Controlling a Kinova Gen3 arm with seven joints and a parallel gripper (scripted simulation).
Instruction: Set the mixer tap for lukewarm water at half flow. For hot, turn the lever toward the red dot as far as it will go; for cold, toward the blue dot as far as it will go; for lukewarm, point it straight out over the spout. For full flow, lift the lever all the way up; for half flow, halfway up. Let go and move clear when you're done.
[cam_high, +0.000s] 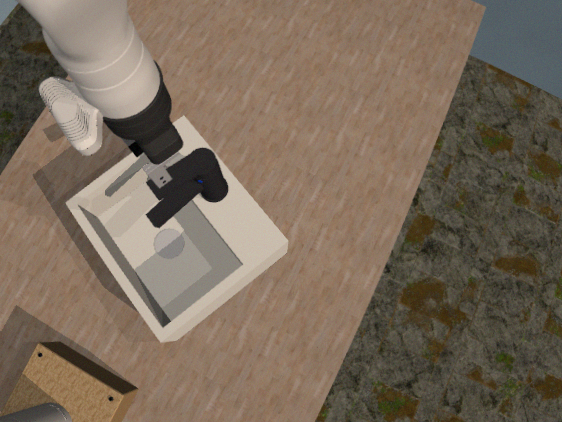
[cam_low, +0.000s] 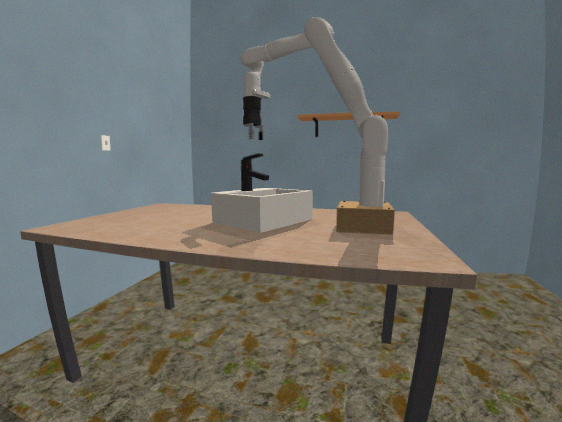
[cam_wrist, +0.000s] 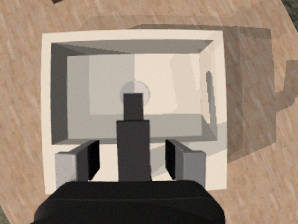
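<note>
My hand is 90 mm above the lever, 20 mm short of it and 10 mm to the left of it. Also, from my hand: white sink basin: 330 mm below, 50 mm behind, 10 mm to the left; black mixer tap: 140 mm below, 40 mm ahead, 10 mm to the right.
</note>
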